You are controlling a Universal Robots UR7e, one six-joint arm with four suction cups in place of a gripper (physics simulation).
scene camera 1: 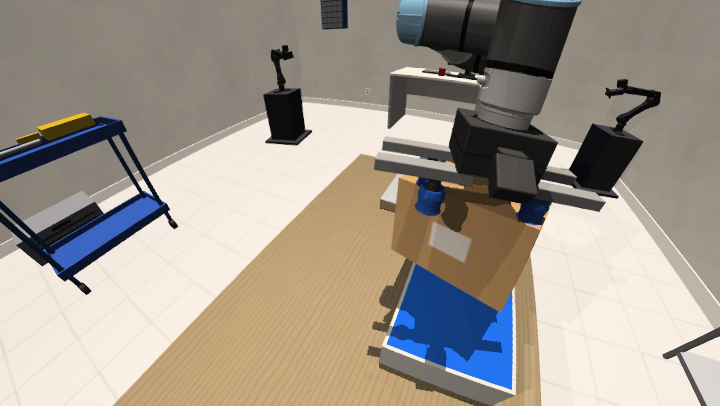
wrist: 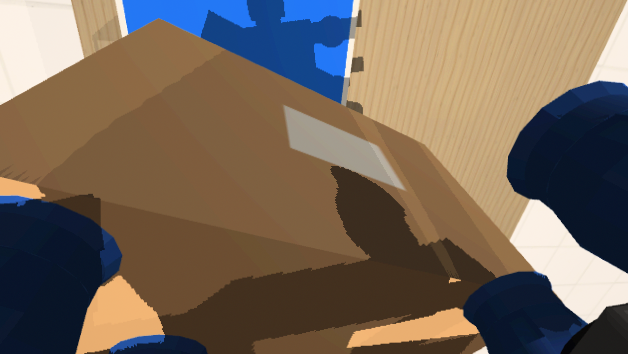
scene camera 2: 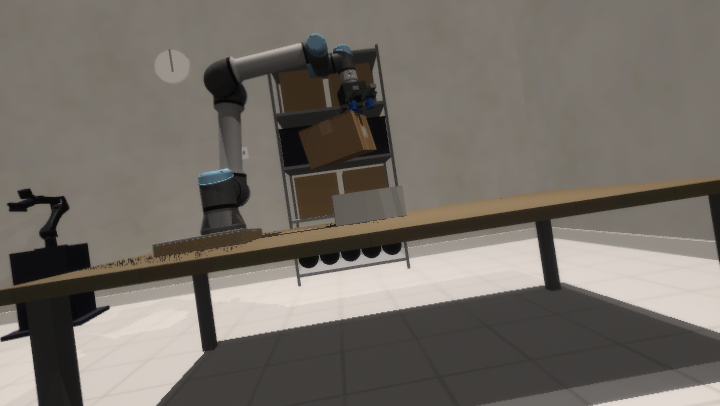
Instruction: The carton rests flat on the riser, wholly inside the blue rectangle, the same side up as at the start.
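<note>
The brown carton [scene camera 1: 484, 262] [scene camera 2: 332, 141] [wrist: 225, 150] hangs in the air, tilted, well above the riser, with a pale label on one side. My gripper [scene camera 1: 481, 204] [scene camera 2: 360, 104] [wrist: 310, 280] is at the carton's top, its blue cups holding the carton. In the wrist view one cup at the right stands out past the carton's edge. The cup contacts are partly hidden. The riser [scene camera 1: 443, 378] [scene camera 2: 368, 206] stands on the table below, apart from the carton. The blue rectangle [scene camera 1: 484, 368] [wrist: 155, 10] on its top is partly hidden by the carton and crossed by shadows.
The wooden table [scene camera 1: 282, 282] [scene camera 2: 478, 211] carries the riser and the arm's base [scene camera 2: 221, 211]. A shelf rack [scene camera 2: 380, 75] stands behind the carton in scene camera 2. A blue cart [scene camera 1: 110, 226] is at the left, and black pedestals [scene camera 1: 284, 116] [scene camera 1: 607, 158] stand farther back.
</note>
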